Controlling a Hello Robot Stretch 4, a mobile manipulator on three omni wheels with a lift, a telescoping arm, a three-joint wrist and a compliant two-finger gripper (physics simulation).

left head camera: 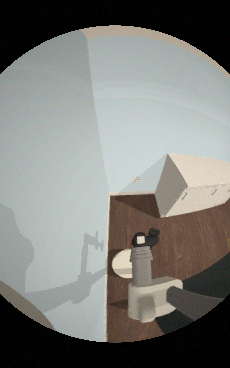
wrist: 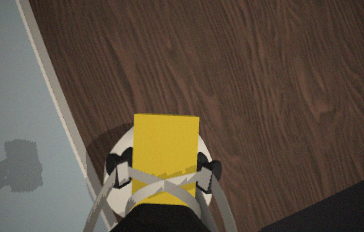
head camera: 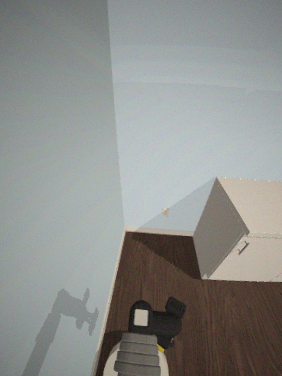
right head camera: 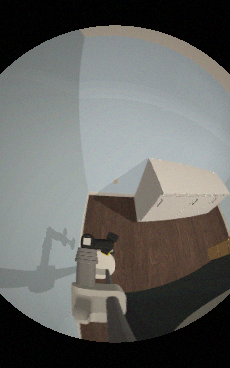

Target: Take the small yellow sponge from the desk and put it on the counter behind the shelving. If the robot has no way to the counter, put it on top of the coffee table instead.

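Seen in the pictures: gripper, fingertip midpoint: (wrist: 164, 162); robot's base at its link origin: (left head camera: 127, 262) (right head camera: 99, 263).
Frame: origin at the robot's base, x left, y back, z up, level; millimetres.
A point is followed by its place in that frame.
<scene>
The yellow sponge (wrist: 166, 142) @(x -100, y -193, z 727 mm) is between the fingers of my gripper (wrist: 164, 162) @(x -88, y -166, z 687 mm), which is shut on it. A sliver of the sponge also shows in the head view (head camera: 160, 348) @(x -86, y -124, z 727 mm) and the right head view (right head camera: 108, 254) @(x -102, y -123, z 727 mm). The fingertips press its two sides, high above the floor. A low, off-white counter (head camera: 257, 205) @(x -772, y -847, z 882 mm) (left head camera: 200, 171) @(x -952, y -822, z 883 mm) (right head camera: 182, 180) @(x -962, y -805, z 882 mm) with door handles stands ahead to the right, against the far wall, apart from the gripper. Dark shelving (left head camera: 212, 280) @(x -915, y 485, z 555 mm) (right head camera: 165, 295) @(x -723, y 484, z 424 mm) (wrist: 327, 215) @(x -606, y 484, z 82 mm) is close on the right. The desk and the coffee table do not show.
A pale blue wall (head camera: 55, 150) @(x 297, y -478, z 1369 mm) (left head camera: 50, 150) @(x 298, y -358, z 1411 mm) (right head camera: 40, 150) @(x 298, y -505, z 1311 mm) runs close along the left and meets the far wall at a corner. Dark wood floor (head camera: 225, 320) @(x -732, y -352, z -28 mm) (wrist: 260, 85) @(x -554, y -164, z -28 mm) lies between it and the counter. A tan box (right head camera: 219, 249) @(x -2165, y 300, z 295 mm) shows at the right edge.
</scene>
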